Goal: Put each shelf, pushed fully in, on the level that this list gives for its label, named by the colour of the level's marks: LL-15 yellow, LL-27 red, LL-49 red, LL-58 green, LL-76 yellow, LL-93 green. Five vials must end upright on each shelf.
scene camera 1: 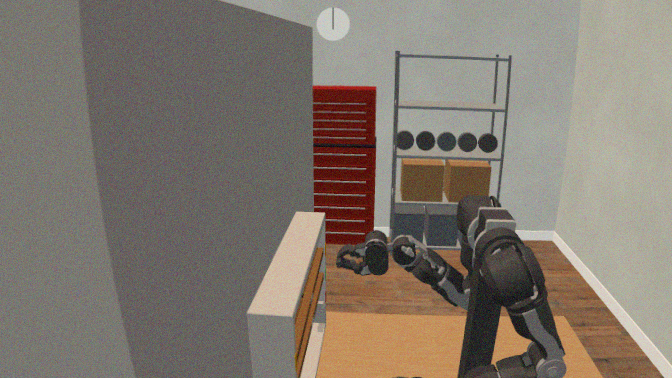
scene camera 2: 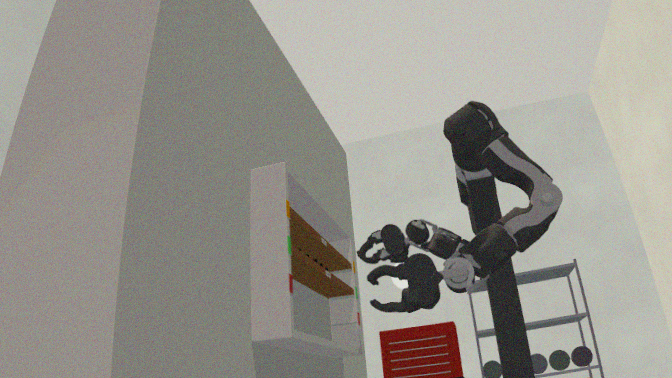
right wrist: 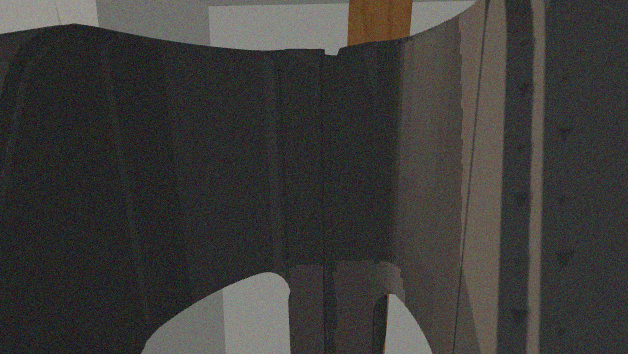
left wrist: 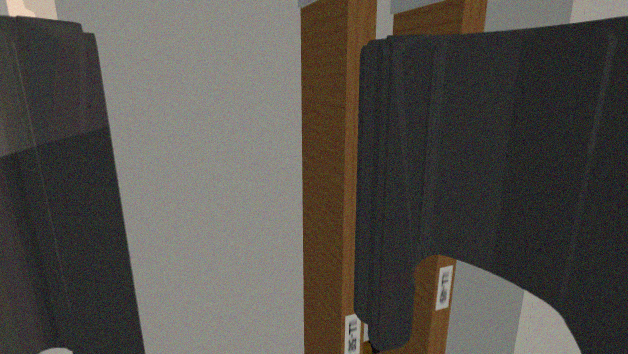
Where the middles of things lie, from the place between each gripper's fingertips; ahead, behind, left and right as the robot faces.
The cream cabinet (scene camera 2: 272,320) is 17 cm ahead of my left hand, 15 cm to the right of it and 9 cm above it.
Now: right hand 16 cm to the right of the cream cabinet, 8 cm short of it and 8 cm above it.
